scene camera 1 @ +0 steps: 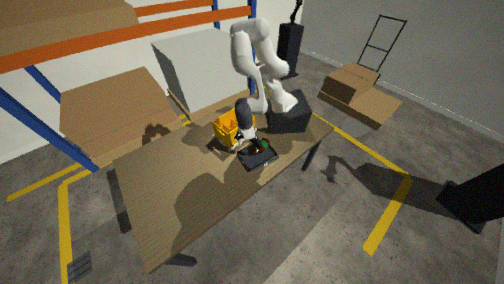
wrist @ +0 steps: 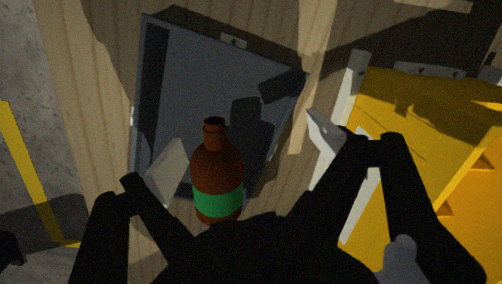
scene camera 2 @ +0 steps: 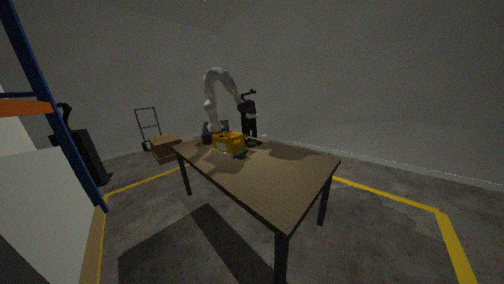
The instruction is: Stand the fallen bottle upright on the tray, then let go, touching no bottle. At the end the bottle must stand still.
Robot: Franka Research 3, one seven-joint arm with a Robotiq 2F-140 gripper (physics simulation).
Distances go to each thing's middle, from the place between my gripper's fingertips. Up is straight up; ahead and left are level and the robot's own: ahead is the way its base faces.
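Labels:
Bottle (wrist: 216,166): 90 mm behind my hand, 50 mm below it.

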